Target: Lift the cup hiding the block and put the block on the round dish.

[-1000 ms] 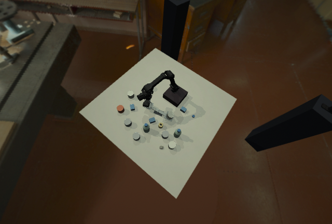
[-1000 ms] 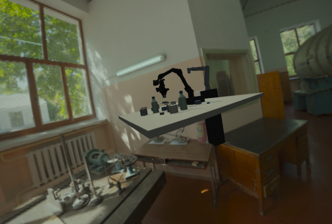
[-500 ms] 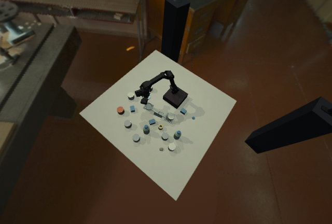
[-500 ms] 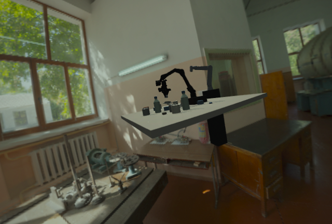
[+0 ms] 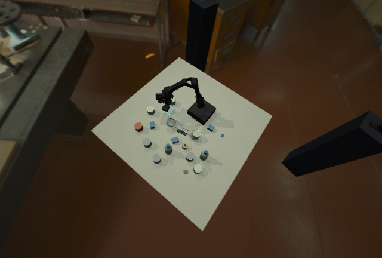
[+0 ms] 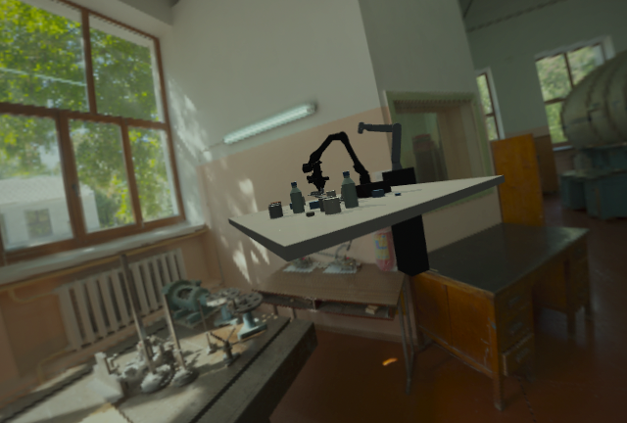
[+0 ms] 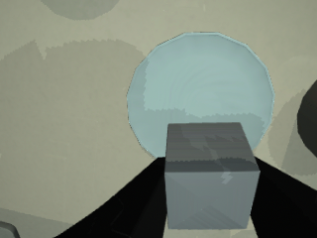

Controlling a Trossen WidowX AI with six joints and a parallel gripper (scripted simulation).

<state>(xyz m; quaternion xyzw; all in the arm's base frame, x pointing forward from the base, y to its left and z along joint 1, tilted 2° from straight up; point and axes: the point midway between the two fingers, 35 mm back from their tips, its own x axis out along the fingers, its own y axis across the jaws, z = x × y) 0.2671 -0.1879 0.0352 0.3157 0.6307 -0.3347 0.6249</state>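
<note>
The round light-blue dish is 70 mm below my gripper tip. Also, from my gripper tip: small balance 270 mm to the left, 40 mm below, 30 mm ahead; then orange cylinder 330 mm ahead, 40 mm below, 30 mm to the right.
</note>
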